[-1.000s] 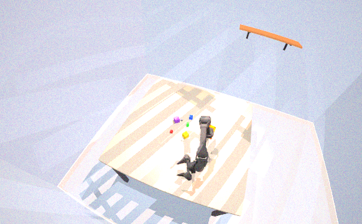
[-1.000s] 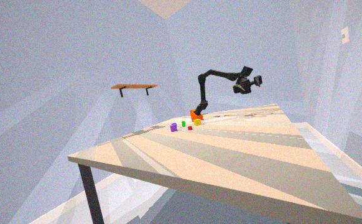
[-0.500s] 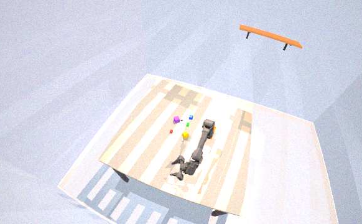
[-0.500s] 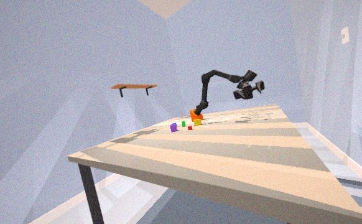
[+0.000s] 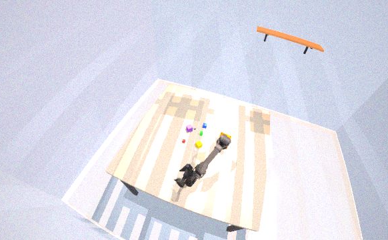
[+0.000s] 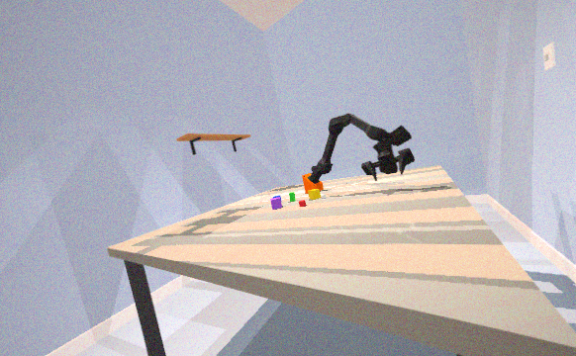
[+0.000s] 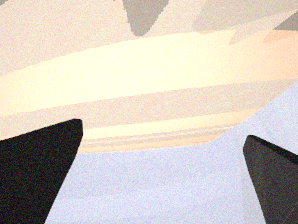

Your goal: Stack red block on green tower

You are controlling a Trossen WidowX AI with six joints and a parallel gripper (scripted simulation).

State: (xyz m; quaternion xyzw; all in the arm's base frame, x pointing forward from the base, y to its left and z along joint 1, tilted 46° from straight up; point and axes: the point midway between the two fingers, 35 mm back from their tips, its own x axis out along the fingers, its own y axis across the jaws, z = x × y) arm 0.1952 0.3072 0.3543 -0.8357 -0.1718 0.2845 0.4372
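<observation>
My gripper tip is 340 mm to the left of the red block, 110 mm short of it and 60 mm above it. From my gripper tip the other things lie so: blue block: 590 mm to the right, 50 mm below, 10 mm ahead; yellow block: 360 mm to the right, 50 mm below, 30 mm behind; purple block: 490 mm to the right, 130 mm ahead, 50 mm below.
</observation>
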